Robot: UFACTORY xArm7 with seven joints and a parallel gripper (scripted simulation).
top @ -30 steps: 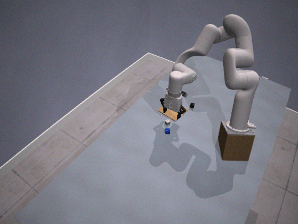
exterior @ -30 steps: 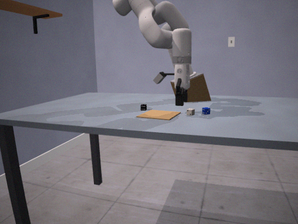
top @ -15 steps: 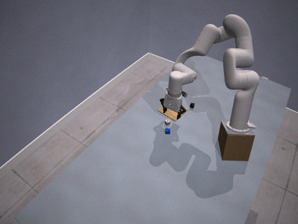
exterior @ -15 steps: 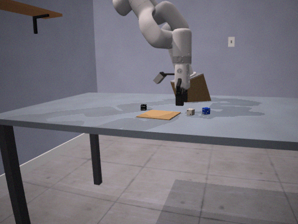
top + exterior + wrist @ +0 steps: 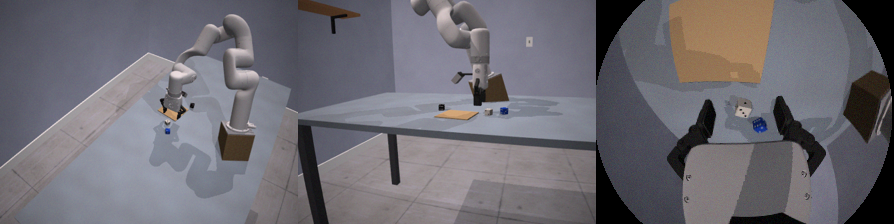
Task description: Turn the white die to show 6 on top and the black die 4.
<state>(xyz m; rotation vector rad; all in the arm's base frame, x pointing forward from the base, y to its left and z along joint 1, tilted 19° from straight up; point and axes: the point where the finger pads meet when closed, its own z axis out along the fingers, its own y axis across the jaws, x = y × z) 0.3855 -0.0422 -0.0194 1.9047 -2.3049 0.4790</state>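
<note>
Right now my hand is 10 mm short of the white die, 40 mm to the right of it and 40 mm above it. Round my hand: blue die: 10 mm behind, 100 mm to the left, 40 mm below; black die: 90 mm behind, 170 mm to the right, 40 mm below; mat: 10 mm ahead, 90 mm to the right, 50 mm below.
</note>
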